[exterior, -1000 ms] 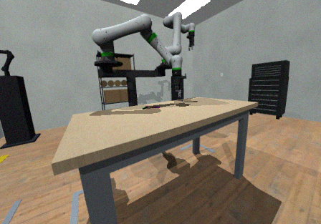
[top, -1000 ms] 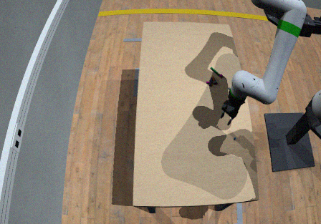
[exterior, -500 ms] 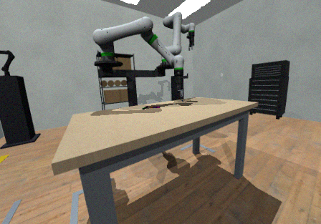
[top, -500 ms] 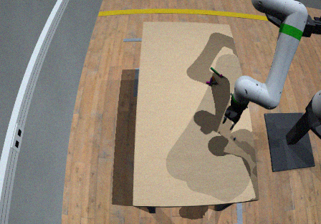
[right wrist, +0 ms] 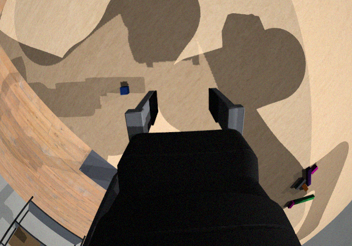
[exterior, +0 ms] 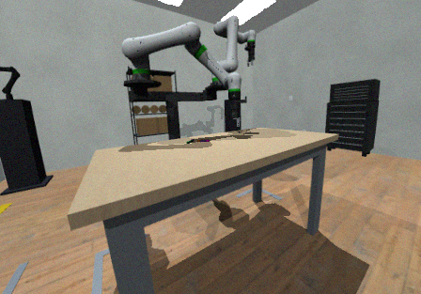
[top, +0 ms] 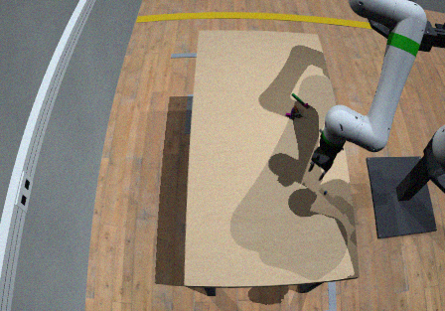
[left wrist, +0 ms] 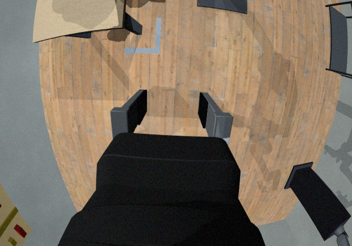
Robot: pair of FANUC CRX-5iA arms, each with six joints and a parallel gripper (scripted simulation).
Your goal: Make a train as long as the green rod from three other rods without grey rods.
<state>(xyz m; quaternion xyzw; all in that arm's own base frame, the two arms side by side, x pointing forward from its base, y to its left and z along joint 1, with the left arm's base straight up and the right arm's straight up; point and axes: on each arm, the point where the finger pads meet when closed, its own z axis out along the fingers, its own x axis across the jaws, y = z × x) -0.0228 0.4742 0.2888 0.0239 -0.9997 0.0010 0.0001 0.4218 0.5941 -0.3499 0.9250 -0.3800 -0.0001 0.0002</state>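
Observation:
My right gripper is now 4 cm short of the purple rod, 34 cm to the left of it and 7 cm above it. Also, from my right hand: orange rod (2 cm ahead, 36 cm to the right, 7 cm below); then grey rod (2 cm ahead, 34 cm to the right, 7 cm below); then small blue rod (5 cm behind, 6 cm to the left, 7 cm below).

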